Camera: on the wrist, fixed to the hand. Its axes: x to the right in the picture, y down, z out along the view.
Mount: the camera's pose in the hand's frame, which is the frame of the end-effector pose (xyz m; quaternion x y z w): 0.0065 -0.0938 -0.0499 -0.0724 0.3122 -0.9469 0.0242
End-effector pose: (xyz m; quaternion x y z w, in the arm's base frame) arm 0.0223 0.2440 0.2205 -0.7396 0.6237 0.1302 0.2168
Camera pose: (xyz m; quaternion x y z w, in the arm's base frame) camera 0.1115 0.2263 0.2759 0.6649 0.6270 0.3879 0.1197
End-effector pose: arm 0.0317 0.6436 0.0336 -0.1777 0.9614 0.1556 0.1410
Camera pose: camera 0.0513 0.5409 0.0536 0.9735 0.1123 0.1156 0.1623
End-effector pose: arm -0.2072 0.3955 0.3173 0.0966 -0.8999 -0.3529 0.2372
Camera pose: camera -0.1875 0.2952 0.2876 -0.9475 -0.1693 0.2682 0.0405
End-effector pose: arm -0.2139 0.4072 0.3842 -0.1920 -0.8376 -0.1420 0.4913
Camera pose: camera -0.2217 0.3040 0.4091 0.7973 -0.0384 -0.5893 0.1250
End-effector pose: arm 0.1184 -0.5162 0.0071 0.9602 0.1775 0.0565 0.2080
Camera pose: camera 0.0856 -0.4151 0.0132 -0.1775 0.9744 0.1170 0.0726
